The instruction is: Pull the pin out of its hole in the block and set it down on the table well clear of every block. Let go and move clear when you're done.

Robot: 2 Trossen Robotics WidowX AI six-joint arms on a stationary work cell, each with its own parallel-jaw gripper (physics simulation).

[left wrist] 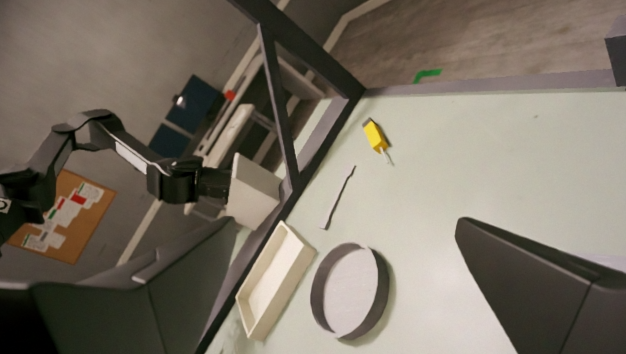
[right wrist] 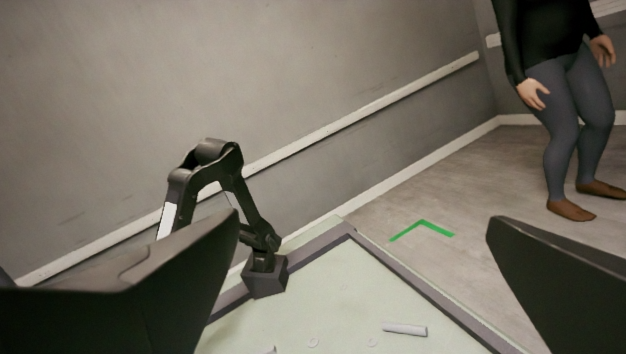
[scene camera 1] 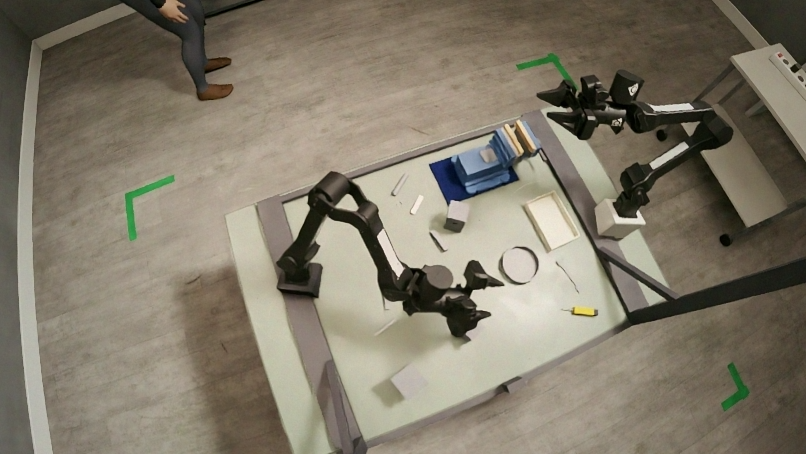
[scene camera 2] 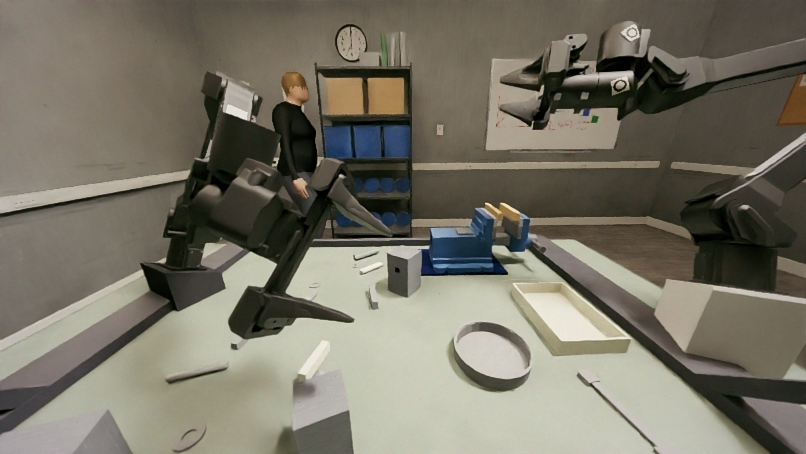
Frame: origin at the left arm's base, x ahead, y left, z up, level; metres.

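Seen in the pictures: left gripper, between the fingertips: (left wrist: 345,227) (scene camera 1: 497,299) (scene camera 2: 373,276); right gripper, between the fingertips: (right wrist: 361,223) (scene camera 1: 541,104) (scene camera 2: 499,94); left arm's base, origin of its link: (right wrist: 263,264) (scene camera 1: 298,275) (scene camera 2: 182,267); right arm's base, origin of its link: (left wrist: 230,184) (scene camera 1: 624,210).
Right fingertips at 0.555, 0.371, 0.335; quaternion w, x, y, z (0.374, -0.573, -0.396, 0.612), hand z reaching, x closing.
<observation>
Pixels of each thing's top centre, then the offset from my right fingertips to it, as dx, dy, dz.
- second grey block, centre of its top: (scene camera 2: 404,251) (scene camera 1: 458,210) -0.140, -0.151, -0.309
- third block, centre of its top: (scene camera 1: 409,381) -0.235, -0.613, -0.309
- cream bar, centre of its top: (scene camera 2: 314,356) -0.171, -0.391, -0.384
- round grey dish, centre of its top: (left wrist: 339,284) (scene camera 2: 492,345) (scene camera 1: 521,263) +0.060, -0.265, -0.377
- cream tray, centre of its top: (left wrist: 265,273) (scene camera 2: 562,306) (scene camera 1: 553,218) +0.162, -0.119, -0.372
- yellow-handled tool, centre of its top: (left wrist: 373,138) (scene camera 1: 580,310) +0.243, -0.389, -0.381
A grey block (scene camera 2: 321,414) (scene camera 1: 472,335) stands near the front, mostly hidden under my left gripper in scene camera 1. In scene camera 2, a small pale stub shows at its back edge; whether it is the pin in its hole is unclear. A second grey block (scene camera 1: 456,214) (scene camera 2: 403,271) has a dark square hole in its side. A third block (scene camera 1: 410,381) (scene camera 2: 67,434) sits at lower left. My left gripper (scene camera 1: 495,298) (scene camera 2: 371,277) (left wrist: 345,227) is open and empty above the table. My right gripper (scene camera 1: 544,106) (scene camera 2: 500,93) (right wrist: 361,223) is open and empty, high at the right.
A cream bar (scene camera 2: 313,359) lies behind the front block. A round grey dish (scene camera 1: 519,265) (scene camera 2: 491,356) (left wrist: 352,292), a cream tray (scene camera 1: 570,240) (scene camera 2: 592,346) and a yellow-handled tool (scene camera 1: 584,310) (left wrist: 375,136) are at right. A blue vise (scene camera 1: 479,168) (scene camera 2: 459,248) stands at the back.
</observation>
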